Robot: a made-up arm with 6 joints.
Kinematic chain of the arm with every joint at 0, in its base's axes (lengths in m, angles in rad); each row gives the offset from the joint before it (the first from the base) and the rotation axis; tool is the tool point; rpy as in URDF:
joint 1: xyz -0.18 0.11 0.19 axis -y
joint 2: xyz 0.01 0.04 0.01 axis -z
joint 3: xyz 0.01 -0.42 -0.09 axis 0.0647 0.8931 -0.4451
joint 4: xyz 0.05 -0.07 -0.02 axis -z
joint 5: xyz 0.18 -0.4 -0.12 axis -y
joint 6: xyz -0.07 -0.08 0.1 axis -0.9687 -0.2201 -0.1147
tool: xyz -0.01 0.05 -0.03 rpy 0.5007 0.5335 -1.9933
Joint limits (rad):
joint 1: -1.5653..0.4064
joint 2: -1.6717..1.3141
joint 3: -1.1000..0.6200
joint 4: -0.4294..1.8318
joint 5: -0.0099..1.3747
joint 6: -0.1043..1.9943
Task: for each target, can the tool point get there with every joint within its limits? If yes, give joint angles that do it. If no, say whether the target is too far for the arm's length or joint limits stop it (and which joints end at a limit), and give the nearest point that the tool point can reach.
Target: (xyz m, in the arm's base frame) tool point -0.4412 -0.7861 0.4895
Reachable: yes | joints -1.1681 0.6957 -0.3290 -0.0654 0.5899 1.7787
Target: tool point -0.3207 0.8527 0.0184
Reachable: no: joint limits stop it (at a limit: joint 1, joint 2, joint 4, joint 5, joint 6) | nearest point -0.5731 0.5479 0.0109 | short by 0.396 m
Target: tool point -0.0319 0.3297 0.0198
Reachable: no: joint limits stop it (at a limit: joint 2, joint 3, joint 4, joint 5, joint 6) | nearest point 0.2551 0.5723 -0.3101 | short by 0.500 m
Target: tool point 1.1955 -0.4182 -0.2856
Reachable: no: too far | nearest point 0.7689 -0.2407 -0.1381 | short by 0.485 m
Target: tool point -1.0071 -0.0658 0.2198
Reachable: yes | joints -0.6331 1.0208 -0.7700 1.6136 0.9692 1.6278
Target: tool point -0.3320 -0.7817 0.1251
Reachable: yes | joints -0.1534 0.5074 -0.5145 -0.0388 0.5241 0.5956
